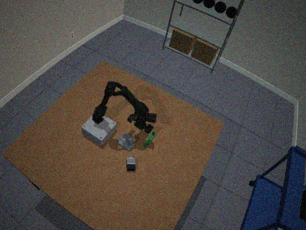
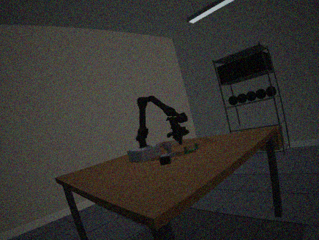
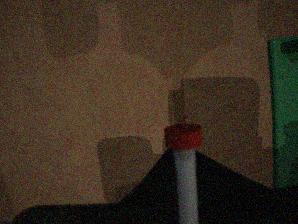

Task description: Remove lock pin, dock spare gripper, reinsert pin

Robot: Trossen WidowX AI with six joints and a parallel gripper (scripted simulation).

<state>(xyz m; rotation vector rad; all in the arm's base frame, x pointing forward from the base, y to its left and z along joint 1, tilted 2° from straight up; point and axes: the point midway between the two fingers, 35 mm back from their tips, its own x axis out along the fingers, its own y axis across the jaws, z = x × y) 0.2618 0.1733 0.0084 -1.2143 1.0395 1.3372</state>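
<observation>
My gripper tip is 100 mm short of the green holder, 30 mm above it and 10 mm to the right of it. Round my gripper tip: spare gripper: 240 mm to the right, 130 mm ahead, 30 mm below; socket mount: 130 mm to the right.
</observation>
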